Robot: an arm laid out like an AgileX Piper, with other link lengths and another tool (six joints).
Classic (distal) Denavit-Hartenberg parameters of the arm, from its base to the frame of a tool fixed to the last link. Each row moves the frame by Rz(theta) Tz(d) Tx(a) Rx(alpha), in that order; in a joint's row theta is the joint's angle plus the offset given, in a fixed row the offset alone. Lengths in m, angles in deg.
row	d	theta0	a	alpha
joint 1	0.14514	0	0	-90
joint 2	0	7.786	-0.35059	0
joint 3	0	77.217	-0.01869	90
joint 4	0.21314	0	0	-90
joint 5	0	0	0	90
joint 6	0.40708	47.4	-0.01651	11.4
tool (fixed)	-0.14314	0	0	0
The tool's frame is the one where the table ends.
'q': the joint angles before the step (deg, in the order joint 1, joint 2, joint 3, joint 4, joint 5, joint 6). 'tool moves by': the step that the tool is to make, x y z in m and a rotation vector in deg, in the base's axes. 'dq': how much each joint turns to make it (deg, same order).
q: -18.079, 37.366, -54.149, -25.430, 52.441, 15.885
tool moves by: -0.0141, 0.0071, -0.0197, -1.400, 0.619, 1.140
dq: 0.021, -4.313, 4.900, -0.020, -1.077, -1.600
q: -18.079, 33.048, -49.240, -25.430, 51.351, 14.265
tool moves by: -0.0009, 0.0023, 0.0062, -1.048, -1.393, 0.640
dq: -0.025, -0.903, 0.111, 0.029, -1.129, -0.488
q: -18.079, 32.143, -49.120, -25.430, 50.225, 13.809
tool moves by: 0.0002, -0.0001, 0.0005, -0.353, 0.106, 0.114
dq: 0.001, 0.004, 0.017, -0.128, -0.131, -0.268
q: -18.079, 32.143, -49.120, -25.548, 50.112, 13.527
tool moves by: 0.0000, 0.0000, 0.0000, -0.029, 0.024, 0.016
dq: 0.014, 0.000, -0.003, -0.015, 0.008, -0.027
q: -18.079, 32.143, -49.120, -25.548, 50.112, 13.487
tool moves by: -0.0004, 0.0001, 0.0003, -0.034, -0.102, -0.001
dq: 0.017, -0.101, 0.006, -0.025, -0.004, 0.027
